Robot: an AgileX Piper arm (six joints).
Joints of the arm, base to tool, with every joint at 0 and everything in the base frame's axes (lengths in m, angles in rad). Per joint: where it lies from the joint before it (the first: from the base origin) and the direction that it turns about. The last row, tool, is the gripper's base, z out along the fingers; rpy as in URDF.
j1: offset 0 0 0.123 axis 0 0 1
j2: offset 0 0 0 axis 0 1 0
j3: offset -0.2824 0 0.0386 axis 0 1 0
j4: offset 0.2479 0 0.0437 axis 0.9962 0 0.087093
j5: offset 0 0 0 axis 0 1 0
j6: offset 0.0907 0 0.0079 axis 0.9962 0 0.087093
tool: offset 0 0 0 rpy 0 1.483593 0
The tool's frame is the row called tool.
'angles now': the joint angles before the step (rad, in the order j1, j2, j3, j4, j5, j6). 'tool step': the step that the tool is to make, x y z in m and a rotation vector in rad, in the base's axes. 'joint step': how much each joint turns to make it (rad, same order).
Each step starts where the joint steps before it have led.
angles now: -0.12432, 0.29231, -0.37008, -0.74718, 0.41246, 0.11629
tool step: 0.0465, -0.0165, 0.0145, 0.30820, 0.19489, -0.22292
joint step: -0.00059, 0.34094, -0.18774, 0.03622, 0.22461, 0.25866
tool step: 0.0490, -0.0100, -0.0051, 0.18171, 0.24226, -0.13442
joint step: -0.02522, 0.29848, -0.16307, 0.14822, 0.16412, 0.00585
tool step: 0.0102, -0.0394, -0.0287, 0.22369, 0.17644, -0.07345
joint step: -0.31412, 0.16849, -0.03893, 0.39032, 0.00575, -0.39665
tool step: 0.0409, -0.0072, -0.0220, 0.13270, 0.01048, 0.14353
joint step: -0.01693, 0.18884, -0.06039, 0.24810, -0.06777, -0.26489
